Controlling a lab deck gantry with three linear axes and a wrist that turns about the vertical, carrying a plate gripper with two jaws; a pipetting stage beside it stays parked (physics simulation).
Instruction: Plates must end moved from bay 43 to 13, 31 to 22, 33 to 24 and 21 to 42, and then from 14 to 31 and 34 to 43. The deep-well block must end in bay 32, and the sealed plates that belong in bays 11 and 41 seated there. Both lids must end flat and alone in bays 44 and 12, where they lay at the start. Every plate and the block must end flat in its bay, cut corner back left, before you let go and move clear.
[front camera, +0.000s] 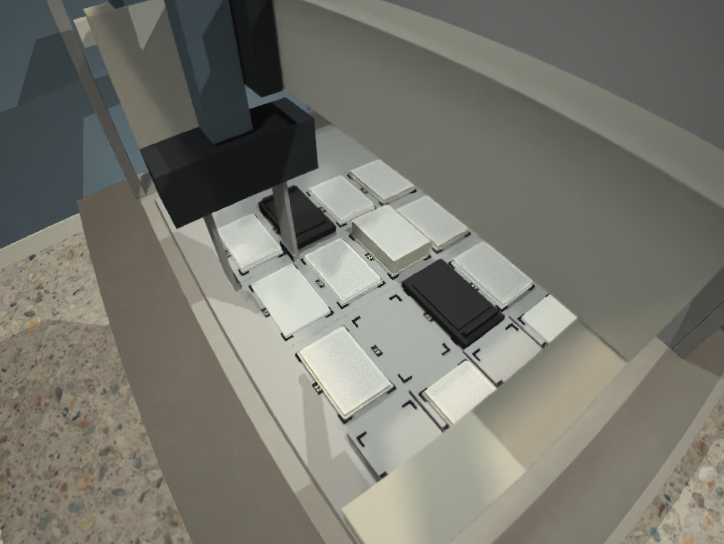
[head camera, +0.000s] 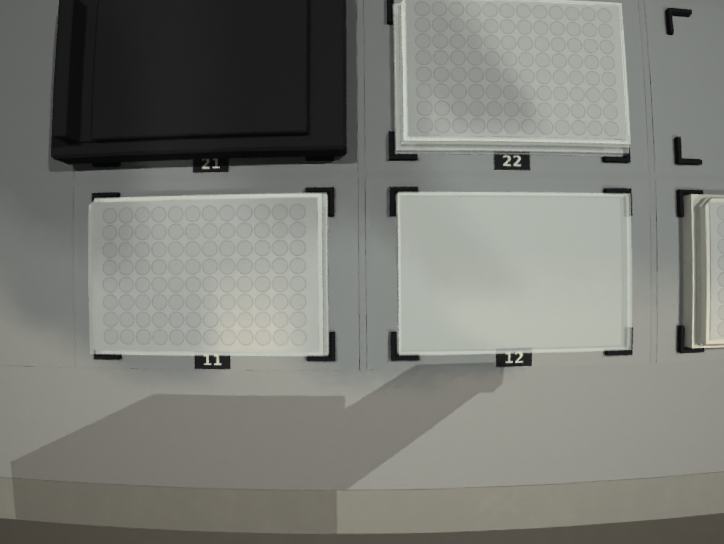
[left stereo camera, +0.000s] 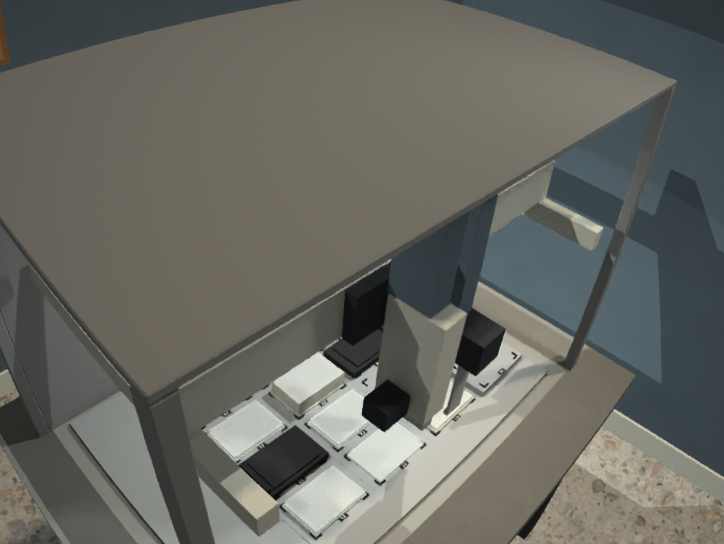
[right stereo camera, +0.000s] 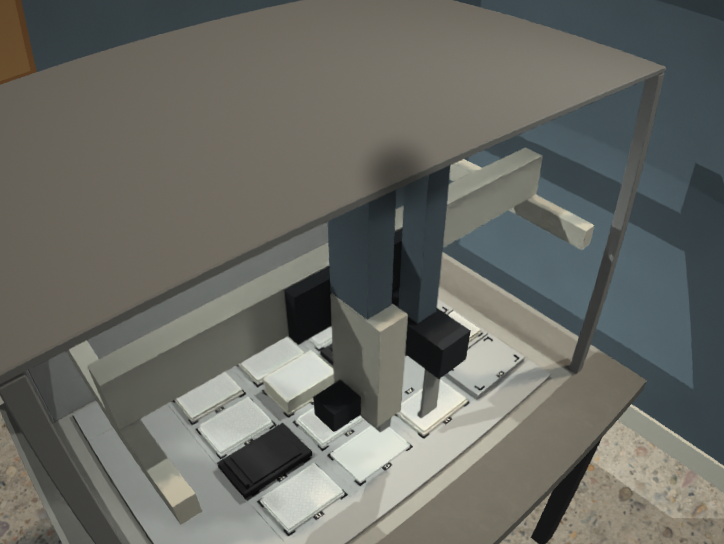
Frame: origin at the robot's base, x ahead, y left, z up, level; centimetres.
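Seen in the pictures: gripper, fingertip midpoint: (front camera: 262, 266) (right stereo camera: 409, 397); robot's base, origin of the base link: (head camera: 101, 352) (left stereo camera: 316, 537) (right stereo camera: 289, 534).
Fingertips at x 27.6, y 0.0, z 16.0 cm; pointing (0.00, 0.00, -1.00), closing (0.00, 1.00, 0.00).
Offsets run from my fingertips to a thing's middle. "spot": to the spot under its first point.
My gripper (front camera: 266, 272) is open and empty, its jaws hanging over the front-left deck; one jaw is hidden in the stereo views. Plates lie in bay 11 @(spot: dx -19.9, dy +4.3, dz -14.6 cm) (front camera: 250, 242) (head camera: 204, 274), bay 22 @(spot: dx -3.7, dy +14.9, dz -14.6 cm) (front camera: 344, 270) (head camera: 515, 76), bay 13 @(spot: dx +12.3, dy +4.2, dz -14.6 cm) (front camera: 345, 371), bay 24 @(spot: dx +24.5, dy +15.0, dz -13.1 cm) (front camera: 459, 388), bay 31 @(spot: dx -20.4, dy +25.4, dz -14.6 cm) (front camera: 341, 198) (right stereo camera: 235, 424), bay 41 @(spot: dx -20.4, dy +35.9, dz -14.6 cm) (front camera: 381, 180), bay 42 @(spot: dx -4.0, dy +36.2, dz -14.6 cm) (front camera: 433, 221) and bay 43 @(spot: dx +12.1, dy +35.7, dz -14.6 cm) (front camera: 492, 273). The deep-well block @(dx -4.8, dy +25.7, dz -13.9 cm) (front camera: 390, 231) (left stereo camera: 307, 383) stands in bay 32. One flat lid @(dx -4.8, dy +4.3, dz -15.6 cm) (front camera: 290, 299) (head camera: 509, 274) lies in bay 12, the other lid @(dx +28.0, dy +36.4, dz -14.2 cm) (front camera: 548, 318) in bay 44.
Black stepped fixtures stand in bay 21 @(dx -21.6, dy +15.1, dz -14.5 cm) (front camera: 298, 216) (head camera: 198, 70) (left stereo camera: 283, 459) and bay 33 @(dx +12.0, dy +25.8, dz -14.5 cm) (front camera: 453, 301). Bays 14, 23 and 34 show bare corner marks. A pale beam (front camera: 567, 374) crosses the near right corner in the front view. The pale pipetting stage (left stereo camera: 415, 368) (right stereo camera: 365, 362) blocks part of the stereo views.
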